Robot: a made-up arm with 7 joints. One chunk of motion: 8 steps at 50 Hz.
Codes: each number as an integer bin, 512 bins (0 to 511) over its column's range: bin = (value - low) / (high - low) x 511, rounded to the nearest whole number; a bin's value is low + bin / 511 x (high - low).
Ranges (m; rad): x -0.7..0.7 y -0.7..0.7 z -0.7..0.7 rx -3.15..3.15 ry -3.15..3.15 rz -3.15..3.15
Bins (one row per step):
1: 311 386 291 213 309 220
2: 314 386 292 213 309 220
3: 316 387 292 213 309 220
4: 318 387 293 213 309 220
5: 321 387 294 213 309 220
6: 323 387 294 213 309 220
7: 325 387 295 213 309 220
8: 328 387 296 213 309 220
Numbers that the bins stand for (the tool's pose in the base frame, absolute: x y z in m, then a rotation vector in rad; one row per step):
1: 0.1521 0.3575 0.0973 -0.5240 0.6596 -0.4377
2: 0.1603 0.3575 0.1000 -0.5240 0.6596 -0.4377
3: 0.1658 0.3603 0.1000 -0.5240 0.6596 -0.4377
4: 0.1712 0.3603 0.1027 -0.5240 0.6596 -0.4377
5: 0.1795 0.3603 0.1055 -0.5240 0.6596 -0.4377
6: 0.1849 0.3603 0.1055 -0.5240 0.6596 -0.4377
7: 0.1904 0.3603 0.1082 -0.5240 0.6596 -0.4377
8: 0.1986 0.3603 0.1110 -0.5240 0.6596 -0.4377

